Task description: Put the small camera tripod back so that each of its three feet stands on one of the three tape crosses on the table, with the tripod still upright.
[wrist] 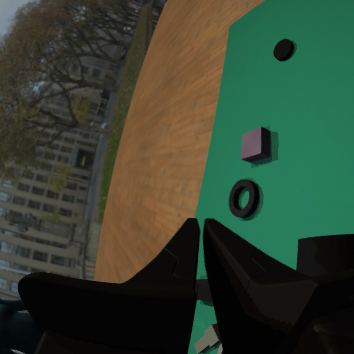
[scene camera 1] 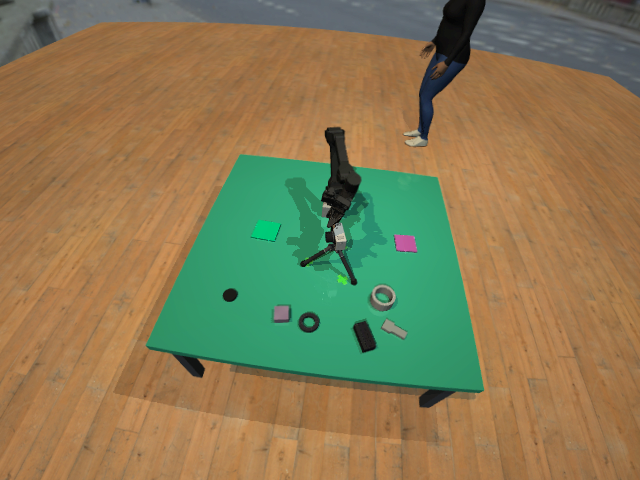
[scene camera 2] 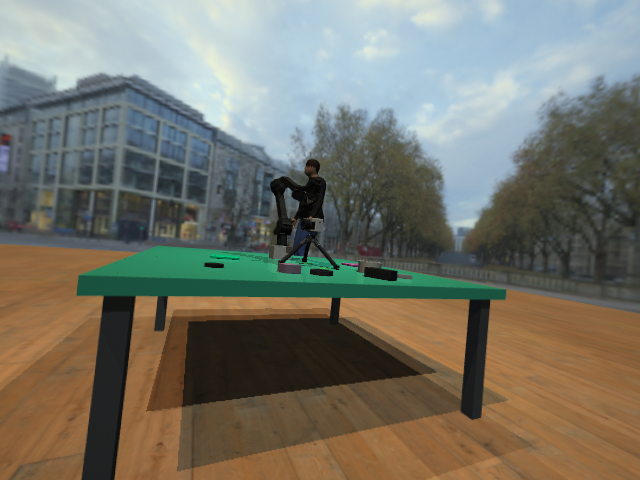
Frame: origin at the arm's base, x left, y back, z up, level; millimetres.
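Where they show: gripper, fingertip midpoint: (wrist: pixel 199 226) (scene camera 1: pixel 328 227) (scene camera 2: pixel 307 204); arm's base, link origin: (scene camera 2: pixel 281 245).
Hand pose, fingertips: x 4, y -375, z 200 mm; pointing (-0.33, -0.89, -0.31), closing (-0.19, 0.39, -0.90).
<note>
Each offset is from my fingertips to the top centre of the thing. "spot": to the spot under its first point.
The small tripod @(spot: dz -206, dx +104, dy -20 mm) (scene camera 1: pixel 347 266) (scene camera 2: pixel 324 253) stands upright on its spread black legs, bearing a grey camera (scene camera 1: pixel 339 239) (scene camera 2: pixel 316 224). In the wrist view a black round part @(spot: dz -65, dx +2, dy +32 mm) (wrist: pixel 325 252), seemingly its lens, shows at the right. One green cross @(dz -274, dx +92, dy -45 mm) (scene camera 1: pixel 342 279) lies bare just left of the front right foot @(spot: dz -258, dx +146, dy -62 mm) (scene camera 1: pixel 354 282). Another cross @(spot: dz -236, dx -71, dy +2 mm) (scene camera 1: pixel 308 260) shows partly beside the left foot @(spot: dz -259, dx -92, dy -8 mm) (scene camera 1: pixel 303 264). The third cross and the rear foot's spot are hidden in scene camera 1. My gripper (scene camera 1: pixel 331 225) (wrist: pixel 199 226) is shut, its tips nearly touching with nothing visible between them, close to the camera's rear top.
On the green table (scene camera 1: pixel 206 330) (scene camera 2: pixel 289 289) are a black disc @(dz -265, dx -369, dy -219 mm) (scene camera 1: pixel 230 295) (wrist: pixel 284 50), a mauve cube @(dz -247, dx -133, dy -267 mm) (scene camera 1: pixel 281 313) (wrist: pixel 254 144), a black ring @(dz -260, dx -19, dy -280 mm) (scene camera 1: pixel 301 322) (wrist: pixel 255 199), a black block @(dz -240, dx +204, dy -307 mm) (scene camera 1: pixel 364 336), a grey ring @(dz -227, dx +271, dy -123 mm) (scene camera 1: pixel 382 306), a grey piece @(dz -260, dx +327, dy -254 mm) (scene camera 1: pixel 394 329), and green @(dz -265, dx -315, dy +171 mm) (scene camera 1: pixel 266 230) and magenta @(dz -265, dx +386, dy +226 mm) (scene camera 1: pixel 405 243) squares.
</note>
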